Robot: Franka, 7 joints.
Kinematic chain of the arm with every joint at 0, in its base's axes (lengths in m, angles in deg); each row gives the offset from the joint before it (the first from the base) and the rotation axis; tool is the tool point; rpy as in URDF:
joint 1: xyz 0 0 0.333 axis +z
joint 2: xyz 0 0 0 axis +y
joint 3: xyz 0 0 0.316 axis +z
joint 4: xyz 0.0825 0 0 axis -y
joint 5: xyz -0.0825 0 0.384 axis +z
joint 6: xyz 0 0 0 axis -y
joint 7: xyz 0.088 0 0 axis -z
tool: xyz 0 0 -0.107 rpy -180 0 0
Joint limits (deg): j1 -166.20..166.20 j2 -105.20..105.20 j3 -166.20..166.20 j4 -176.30..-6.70 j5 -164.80..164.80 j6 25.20..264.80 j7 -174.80..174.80
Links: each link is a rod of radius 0.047 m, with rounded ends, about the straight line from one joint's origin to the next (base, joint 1, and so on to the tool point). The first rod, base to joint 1, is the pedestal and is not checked.
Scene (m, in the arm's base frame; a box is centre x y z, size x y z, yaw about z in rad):
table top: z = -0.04
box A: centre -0.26 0.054 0.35 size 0.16 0.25 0.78 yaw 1
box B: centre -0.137 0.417 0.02 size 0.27 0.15 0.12 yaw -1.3
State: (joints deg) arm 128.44 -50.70 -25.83 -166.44 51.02 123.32 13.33
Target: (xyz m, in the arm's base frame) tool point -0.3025 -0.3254 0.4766
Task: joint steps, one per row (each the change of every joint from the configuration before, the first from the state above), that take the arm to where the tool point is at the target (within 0.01 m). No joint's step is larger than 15 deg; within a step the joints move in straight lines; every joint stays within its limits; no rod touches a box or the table.
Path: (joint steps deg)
1: 7.55 -10.90 -0.63 9.94 -12.21 -13.96 1.12
2: 7.55 -10.90 -0.62 9.94 -12.21 -13.96 1.11
3: 7.56 -10.90 -0.63 9.95 -12.21 -13.96 1.12
4: 7.55 -10.90 -0.62 9.94 -12.21 -13.96 1.11
5: 7.55 -10.90 -0.63 9.94 -12.21 -13.95 1.12
6: -1.31 9.28 12.72 -1.39 11.74 12.23 -1.46
7: -1.31 9.27 12.72 -1.39 11.75 12.24 -1.45
8: -1.31 9.28 12.72 -1.38 11.75 12.24 -1.45
9: -1.31 9.27 12.72 -1.39 11.75 12.24 -1.45
10: -1.31 9.28 12.71 -1.39 11.75 12.24 -1.45
11: -1.31 9.27 12.72 -1.38 11.75 12.24 -1.45
12: 7.86 10.22 2.68 -12.76 -0.63 -11.84 3.13

